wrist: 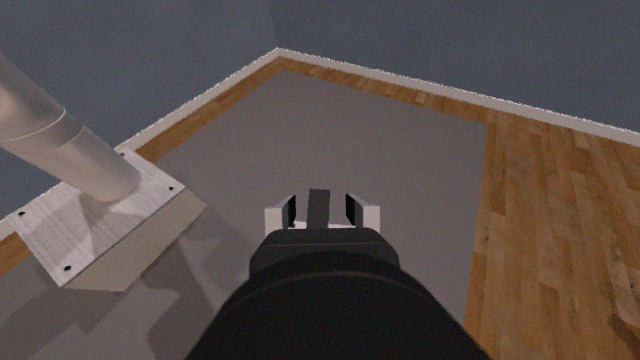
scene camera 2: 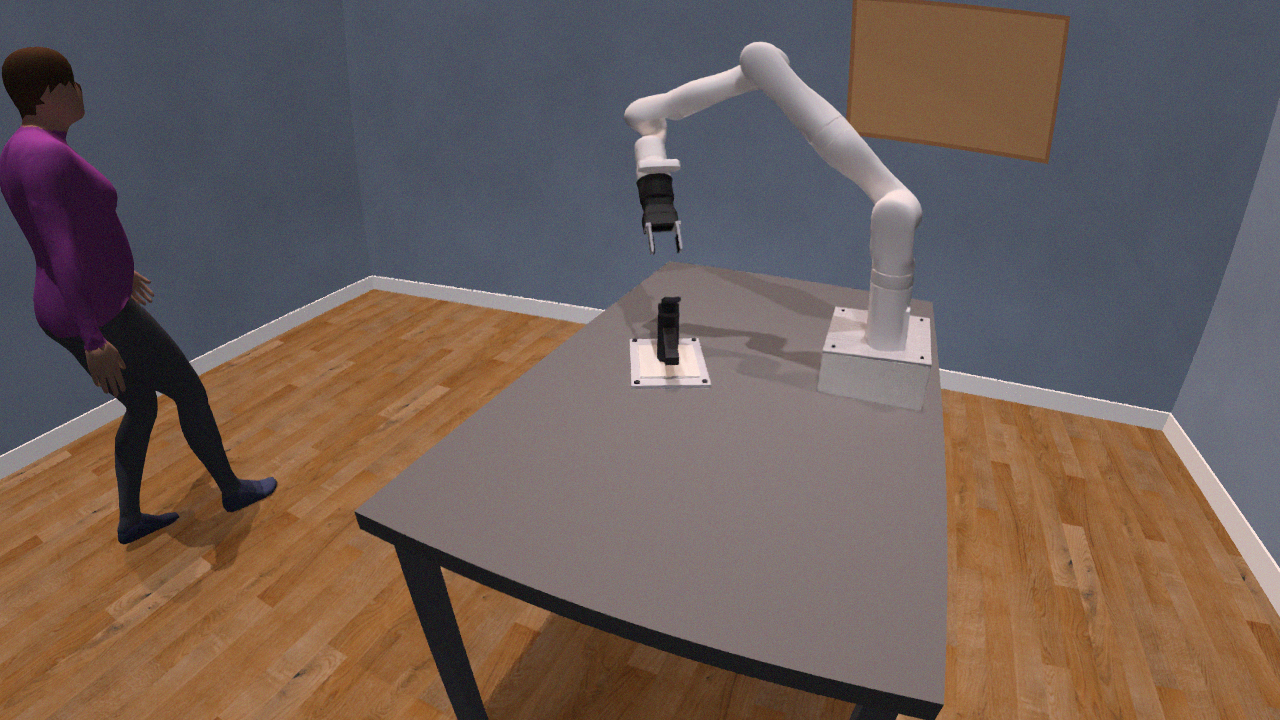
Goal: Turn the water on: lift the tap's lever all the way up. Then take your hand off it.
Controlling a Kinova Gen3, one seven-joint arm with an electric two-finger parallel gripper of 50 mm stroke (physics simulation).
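Where they show: gripper, between the fingertips: (wrist: 320,205) (scene camera 2: 666,252); arm's base, origin of its link: (wrist: 118,183) (scene camera 2: 885,342).
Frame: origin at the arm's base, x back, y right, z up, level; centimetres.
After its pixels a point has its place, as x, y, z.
The black tap (scene camera 2: 667,333) {-46.4, -13.2, -1.8} stands upright on a white square plate (scene camera 2: 637,365) {-53.0, -14.5, -10.4} on the table. Its small dark lever (scene camera 2: 671,300) {-43.5, -18.6, 8.3} is at the top of the body; its exact tilt is hard to tell at this size. My gripper (scene camera 2: 665,249) {-47.1, -12.9, 16.5} (wrist: 320,205) {-47.1, -12.9, 16.5} is open and empty, fingers pointing down, in the air well above the tap and apart from it. In the wrist view a dark bar of the tap (wrist: 318,207) {-44.5, -15.9, 7.8} shows between the two fingers, lower down than they are; much of the tap is hidden behind the gripper body.
The arm's white base block (scene camera 2: 872,376) {-1.4, -7.5, -5.2} (wrist: 145,250) {-13.5, 6.9, -7.0} stands on the grey table (scene camera 2: 760,501) {-14.5, -49.1, -11.2} (wrist: 350,140) {-34.8, -50.2, -11.2}, to the right of the tap in the scene view. A person in a purple top (scene camera 2: 67,214) stands on the wooden floor left of the table. A brown board (scene camera 2: 957,80) hangs on the wall.
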